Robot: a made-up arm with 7 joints. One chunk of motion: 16 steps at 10 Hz.
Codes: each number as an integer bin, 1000 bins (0 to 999) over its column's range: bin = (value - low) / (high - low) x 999, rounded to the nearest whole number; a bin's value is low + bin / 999 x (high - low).
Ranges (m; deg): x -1.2..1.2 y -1.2..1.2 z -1.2..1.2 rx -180..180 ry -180..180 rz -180..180
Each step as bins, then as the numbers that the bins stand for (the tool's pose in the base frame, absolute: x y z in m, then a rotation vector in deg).
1 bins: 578 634 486 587 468 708
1 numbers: 0.1886 0.3231 -0.0324 31.53 -11.35 75.14
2 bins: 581 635 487 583 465 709
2 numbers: 0.1958 0.3255 -0.0300 30.09 -12.43 75.50
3 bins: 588 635 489 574 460 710
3 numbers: 0.2126 0.3255 -0.0252 26.85 -14.23 75.86
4 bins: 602 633 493 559 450 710
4 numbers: 0.2462 0.3207 -0.0156 21.44 -17.84 75.86
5 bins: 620 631 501 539 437 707
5 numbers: 0.2895 0.3159 0.0036 14.23 -22.52 74.77
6 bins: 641 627 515 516 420 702
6 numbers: 0.3399 0.3063 0.0372 5.95 -28.65 72.97
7 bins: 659 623 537 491 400 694
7 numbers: 0.3832 0.2967 0.0901 -3.06 -35.86 70.09
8 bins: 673 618 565 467 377 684
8 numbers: 0.4168 0.2847 0.1574 -11.71 -44.14 66.49
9 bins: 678 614 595 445 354 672
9 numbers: 0.4288 0.2751 0.2294 -19.64 -52.43 62.16
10 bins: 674 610 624 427 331 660
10 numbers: 0.4192 0.2655 0.2991 -26.13 -60.72 57.84
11 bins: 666 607 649 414 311 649
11 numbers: 0.4000 0.2583 0.3592 -30.81 -67.93 53.87
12 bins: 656 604 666 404 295 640
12 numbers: 0.3760 0.2511 0.4000 -34.41 -73.69 50.63
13 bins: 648 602 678 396 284 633
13 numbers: 0.3568 0.2462 0.4288 -37.30 -77.66 48.11
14 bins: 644 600 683 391 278 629
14 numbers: 0.3471 0.2414 0.4408 -39.10 -79.82 46.67
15 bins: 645 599 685 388 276 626
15 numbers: 0.3495 0.2390 0.4456 -40.18 -80.54 45.59
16 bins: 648 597 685 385 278 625
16 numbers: 0.3568 0.2342 0.4456 -41.26 -79.82 45.23
